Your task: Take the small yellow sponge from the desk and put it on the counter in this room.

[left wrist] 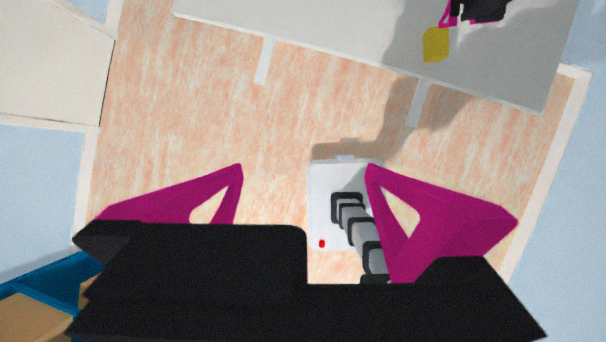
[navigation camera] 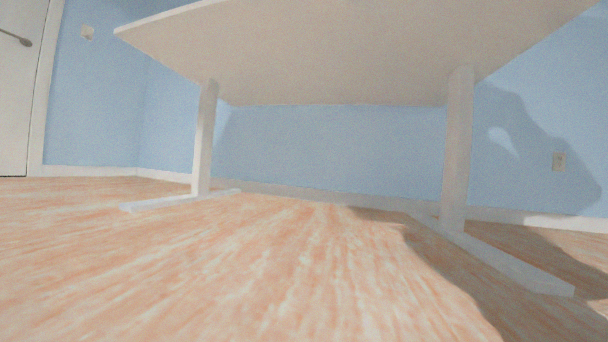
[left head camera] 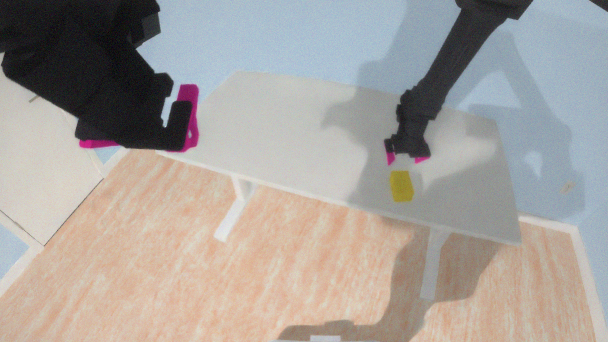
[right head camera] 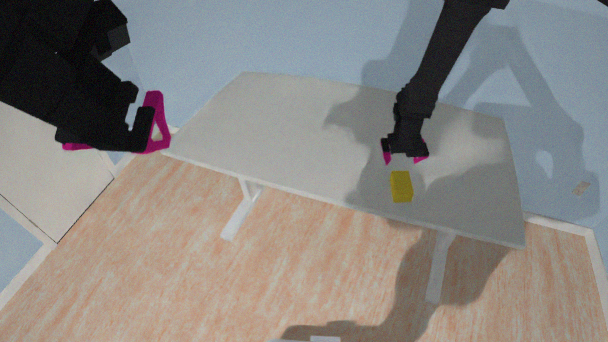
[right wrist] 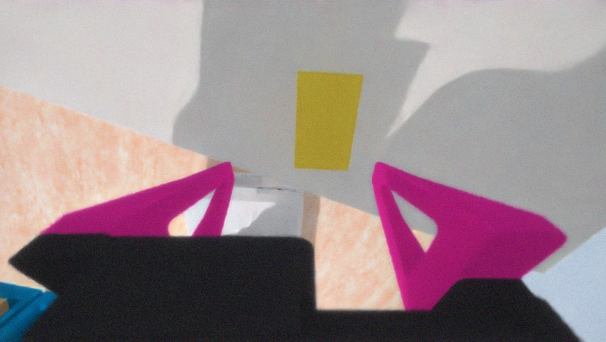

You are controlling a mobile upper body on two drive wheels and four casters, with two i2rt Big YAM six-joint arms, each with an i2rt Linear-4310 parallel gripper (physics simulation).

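Places are measured from the left arm's base along level axes (x down, y right, z back), in centimetres.
Pixels of known places: left gripper, between the fingertips: (left wrist: 303,170) (left head camera: 162,139) (right head camera: 140,141); right gripper, between the fingertips: (left wrist: 454,23) (left head camera: 402,162) (right head camera: 400,162) (right wrist: 303,170).
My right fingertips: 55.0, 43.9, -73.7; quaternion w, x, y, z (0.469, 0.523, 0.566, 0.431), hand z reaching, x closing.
Behind a point stands the place of what it marks, as x, y, z.
The small yellow sponge (left head camera: 401,186) @[64.5, 45.4, -72.4] (right head camera: 401,187) @[64.5, 45.6, -72.1] (left wrist: 436,45) @[64.5, 45.1, -72.9] (right wrist: 327,121) @[64.5, 46.4, -75.0] lies on the white desk (left head camera: 280,120) @[69.0, 1.1, -113.5] (right head camera: 285,120) @[69.0, 2.1, -113.6] (left wrist: 300,25) @[69.0, -2.9, -85.3] (right wrist: 125,65) @[69.0, 24.0, -78.4], near its long edge and in shadow. My right gripper (left head camera: 406,161) @[55.0, 43.9, -73.7] (right head camera: 403,161) @[55.0, 43.9, -73.7] (left wrist: 454,23) @[55.0, 43.9, -73.7] (right wrist: 303,170) @[55.0, 43.9, -73.7] is open and empty above the desk. In the head views it is just above the sponge in the picture; its height over the desk is hard to tell. My left gripper (left head camera: 144,131) @[13.2, -0.4, -34.1] (right head camera: 117,135) (left wrist: 303,170) @[13.2, -0.4, -34.1] is open and empty, off the desk's left end in the head views. The counter does not show.
A pale door (left head camera: 50,165) @[96.1, -176.0, -112.1] (left wrist: 50,75) @[106.8, -180.8, -97.6] (navigation camera: 15,100) @[89.3, -168.8, -134.3] is at the left. Desk legs (left head camera: 431,265) (navigation camera: 457,150) @[106.5, 84.9, -87.2] stand on the wood floor (navigation camera: 275,280) @[141.0, 20.2, -63.6]. Blue walls (navigation camera: 325,150) @[104.0, 44.5, -146.2] stand behind. The left wrist view shows my white base (left wrist: 322,205) @[115.0, 6.5, -1.6] and a blue bin (left wrist: 55,275) @[111.8, -212.7, 55.7] holding tan boxes.
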